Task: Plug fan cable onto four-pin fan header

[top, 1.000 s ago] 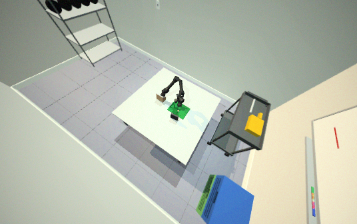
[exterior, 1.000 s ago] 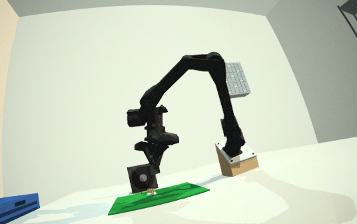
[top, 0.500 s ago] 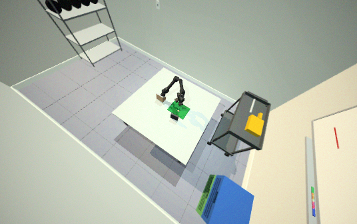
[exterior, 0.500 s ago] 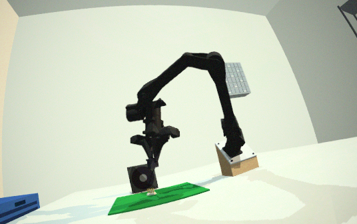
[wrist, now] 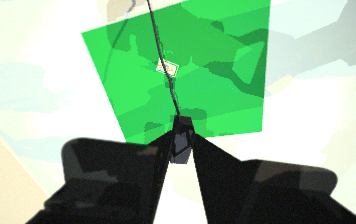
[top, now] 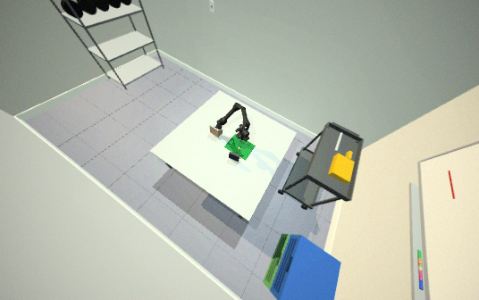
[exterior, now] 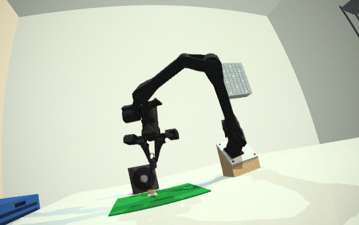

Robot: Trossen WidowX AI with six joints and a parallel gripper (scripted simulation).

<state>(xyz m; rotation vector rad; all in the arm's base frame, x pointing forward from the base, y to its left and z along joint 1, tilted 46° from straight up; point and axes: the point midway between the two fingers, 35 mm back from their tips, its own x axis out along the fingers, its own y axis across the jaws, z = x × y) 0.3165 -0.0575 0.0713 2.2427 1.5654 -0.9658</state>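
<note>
Right now my gripper tip is 14 cm above the green board, 4 cm to the left of it and 1 cm short of it. The rest, counted from my gripper tip: black square fan: 22 cm to the right, 7 cm below, 2 cm ahead; dark fan plug: 1 cm to the left; four-pin fan header: 12 cm below, 7 cm to the right, 2 cm ahead.
</note>
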